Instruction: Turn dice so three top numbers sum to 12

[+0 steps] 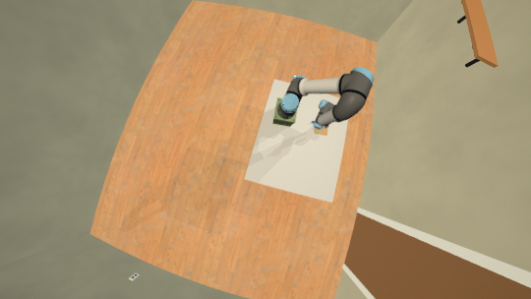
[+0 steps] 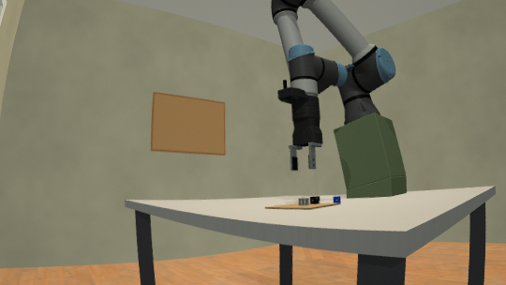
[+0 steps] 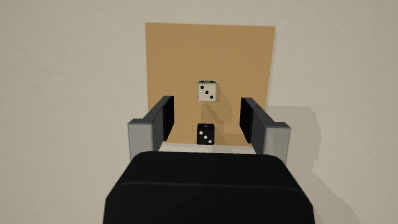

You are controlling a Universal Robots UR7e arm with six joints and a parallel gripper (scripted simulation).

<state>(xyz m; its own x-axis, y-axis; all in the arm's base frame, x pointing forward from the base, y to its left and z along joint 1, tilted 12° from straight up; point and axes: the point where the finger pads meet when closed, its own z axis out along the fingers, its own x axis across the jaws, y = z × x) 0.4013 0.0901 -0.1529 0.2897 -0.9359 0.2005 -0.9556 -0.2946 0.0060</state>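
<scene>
Now: hand 110 mm past the blue die, 10 mm to the right of it and 100 mm above it. The rest, counted from my hand: black die 50 mm behind, 10 mm to the right, 100 mm below; white die 100 mm below; tan mat 110 mm below.
</scene>
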